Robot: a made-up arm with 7 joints.
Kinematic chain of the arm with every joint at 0, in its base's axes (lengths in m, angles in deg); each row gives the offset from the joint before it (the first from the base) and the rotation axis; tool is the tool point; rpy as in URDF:
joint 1: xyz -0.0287 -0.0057 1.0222 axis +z
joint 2: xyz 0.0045 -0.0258 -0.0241 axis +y
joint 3: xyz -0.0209 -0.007 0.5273 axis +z
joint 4: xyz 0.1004 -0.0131 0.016 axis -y
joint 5: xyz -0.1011 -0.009 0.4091 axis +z
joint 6: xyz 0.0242 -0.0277 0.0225 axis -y
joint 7: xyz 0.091 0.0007 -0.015 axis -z
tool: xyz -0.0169 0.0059 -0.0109 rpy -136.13 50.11 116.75
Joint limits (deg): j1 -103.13..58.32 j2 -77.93..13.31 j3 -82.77..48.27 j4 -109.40..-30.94 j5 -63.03..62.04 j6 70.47..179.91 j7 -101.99..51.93
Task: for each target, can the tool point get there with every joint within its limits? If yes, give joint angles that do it. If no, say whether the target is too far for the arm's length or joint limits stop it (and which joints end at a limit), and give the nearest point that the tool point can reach.
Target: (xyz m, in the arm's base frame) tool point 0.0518 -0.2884 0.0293
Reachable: no: joint limits stop it (at a limit: joint 2, joint 3, joint 4, joint 6, joint 7) | nearest point 0.1794 -0.7366 1.0455 | short by 1.118 m
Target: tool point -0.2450 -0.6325 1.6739
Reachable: yes | joints 7.02 -34.42 -69.35 -79.79 5.71 123.60 -23.47
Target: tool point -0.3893 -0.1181 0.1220
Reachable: no: joint limits stop it (at a limit: joint 2, joint 3, joint 4, joint 6, joint 7) | nearest point -0.7562 -0.2325 1.0446 | short by 0.999 m
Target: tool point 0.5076 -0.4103 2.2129
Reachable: no: too far | nearest point 0.3766 -0.3115 1.9665 | short by 0.296 m
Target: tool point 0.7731 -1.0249 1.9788
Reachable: no: too far | nearest point 0.4106 -0.5641 1.7253 | short by 0.639 m
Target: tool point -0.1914 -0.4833 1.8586
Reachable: yes | joints 0.91 -29.99 -49.27 -66.40 15.41 127.06 -66.08
